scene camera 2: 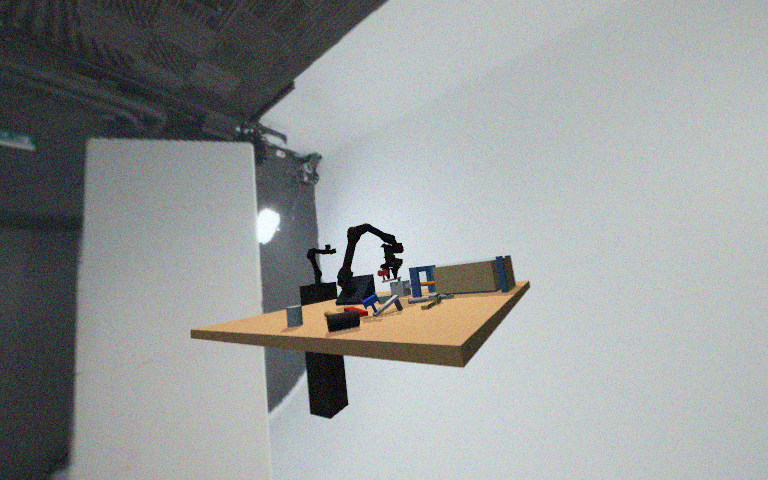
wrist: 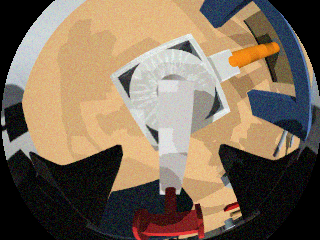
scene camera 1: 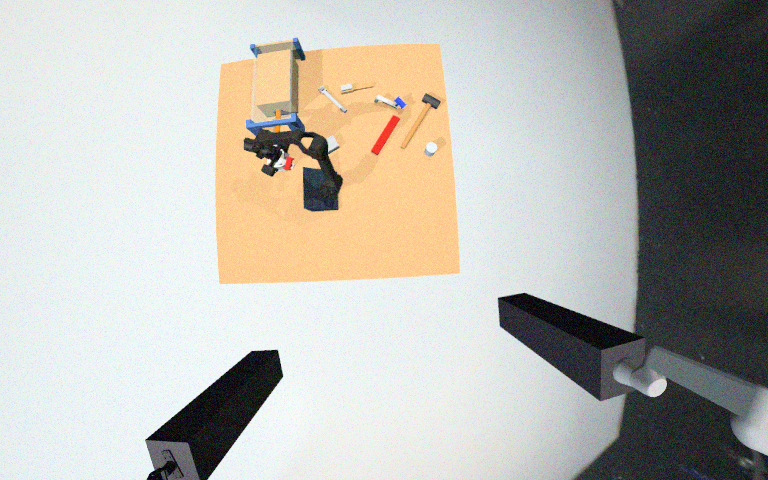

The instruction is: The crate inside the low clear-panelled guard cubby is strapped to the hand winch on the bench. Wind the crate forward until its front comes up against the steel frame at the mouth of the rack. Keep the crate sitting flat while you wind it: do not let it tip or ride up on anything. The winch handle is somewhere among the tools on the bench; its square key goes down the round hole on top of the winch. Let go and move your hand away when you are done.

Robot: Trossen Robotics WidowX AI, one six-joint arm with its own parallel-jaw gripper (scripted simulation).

Scene:
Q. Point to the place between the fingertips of the gripper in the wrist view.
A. At 172, 151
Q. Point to a winch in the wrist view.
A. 179, 59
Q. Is the gripper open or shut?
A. Open.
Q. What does the gripper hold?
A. Nothing.

